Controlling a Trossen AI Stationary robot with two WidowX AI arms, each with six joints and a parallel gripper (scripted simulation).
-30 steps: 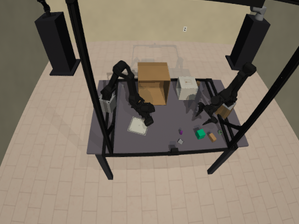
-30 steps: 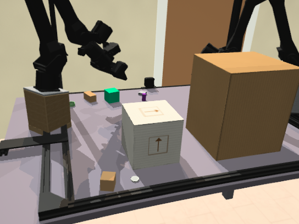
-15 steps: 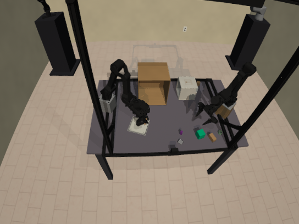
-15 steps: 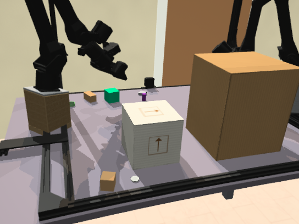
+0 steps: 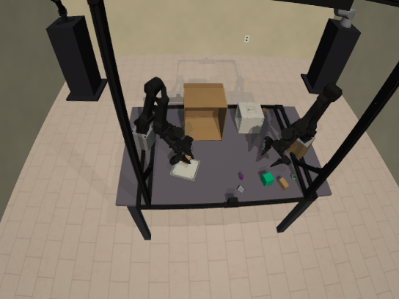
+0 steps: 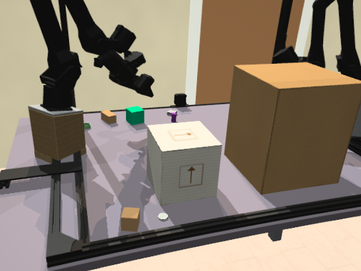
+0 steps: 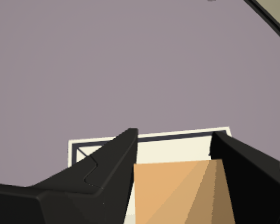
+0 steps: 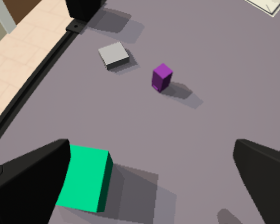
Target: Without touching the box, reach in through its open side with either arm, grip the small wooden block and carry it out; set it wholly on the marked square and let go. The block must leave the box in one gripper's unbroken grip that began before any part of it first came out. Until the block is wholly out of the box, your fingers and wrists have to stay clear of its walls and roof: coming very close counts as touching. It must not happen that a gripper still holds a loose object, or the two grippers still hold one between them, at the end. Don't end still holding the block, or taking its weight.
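Now: left hand 10 cm above the marked square and 1 cm to the right of it. From my left hand the other things lie so: purple piece (31 cm to the right, 9 cm below, 6 cm behind); box floor (31 cm ahead, 10 cm below, 8 cm to the right); grey piece (29 cm to the right, 14 cm behind, 9 cm below).
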